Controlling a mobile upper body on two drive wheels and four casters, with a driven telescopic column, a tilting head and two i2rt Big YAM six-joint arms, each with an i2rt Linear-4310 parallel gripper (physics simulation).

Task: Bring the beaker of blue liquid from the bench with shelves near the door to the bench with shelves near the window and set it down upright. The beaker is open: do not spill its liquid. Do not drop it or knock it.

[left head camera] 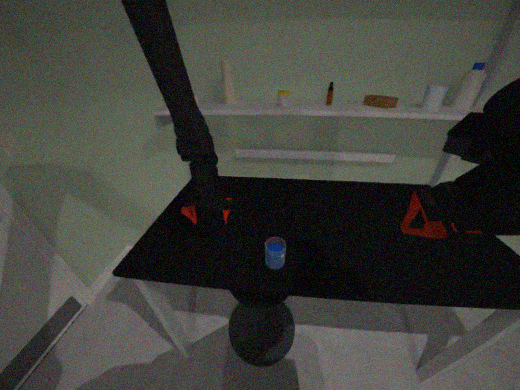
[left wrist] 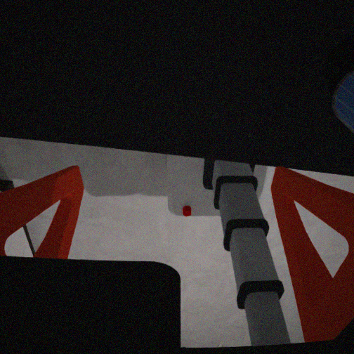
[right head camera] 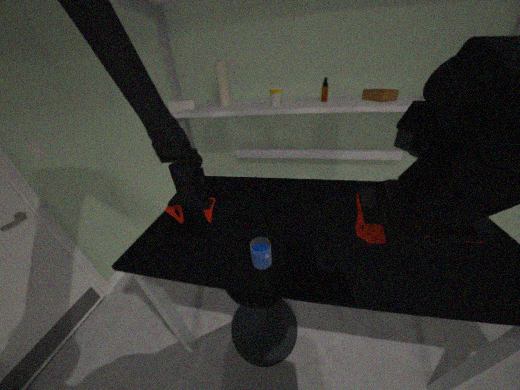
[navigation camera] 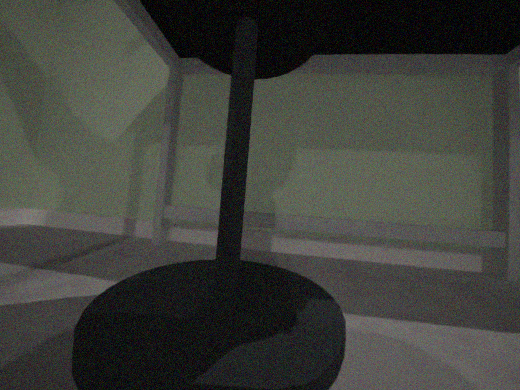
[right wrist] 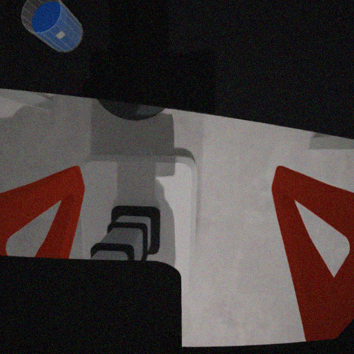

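The beaker of blue liquid stands upright near the front edge of the black bench top. Part of it shows at the right edge of the left wrist view, and it shows at the top left of the right wrist view. My left gripper is open and empty, over the bench's left part, to the left of and behind the beaker. My right gripper is open and empty, well to the right of the beaker. Its farther finger is mostly hidden.
A round stool stands at the bench front, below the beaker. A wall shelf behind holds bottles, a jar and a brown box. A door handle shows at the left.
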